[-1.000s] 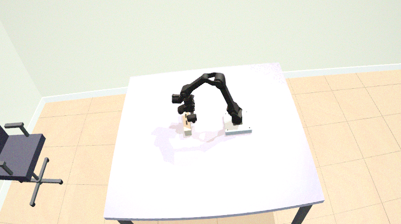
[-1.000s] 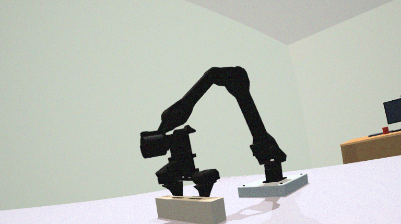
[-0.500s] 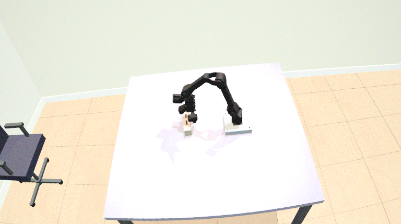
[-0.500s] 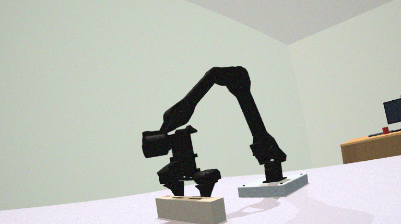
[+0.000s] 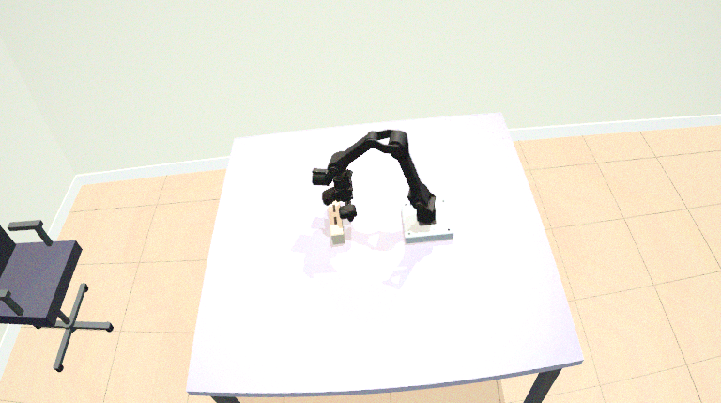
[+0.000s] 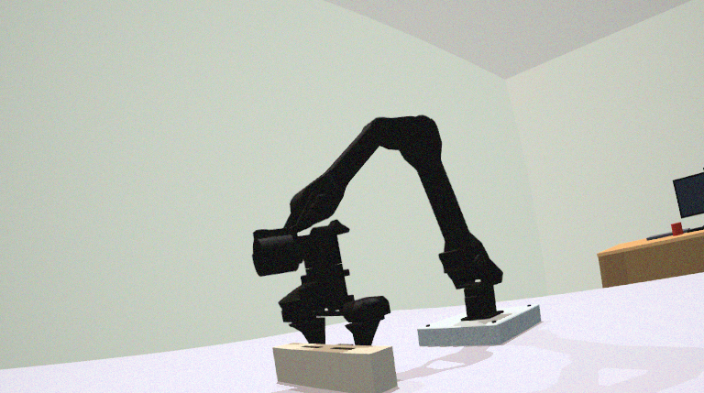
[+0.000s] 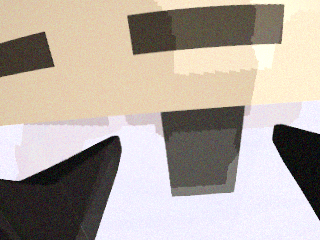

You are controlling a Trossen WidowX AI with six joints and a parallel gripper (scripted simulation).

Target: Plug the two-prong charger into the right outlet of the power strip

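Now: the dark grey two-prong charger 3 cm ahead of my gripper tip and 1 cm above it.
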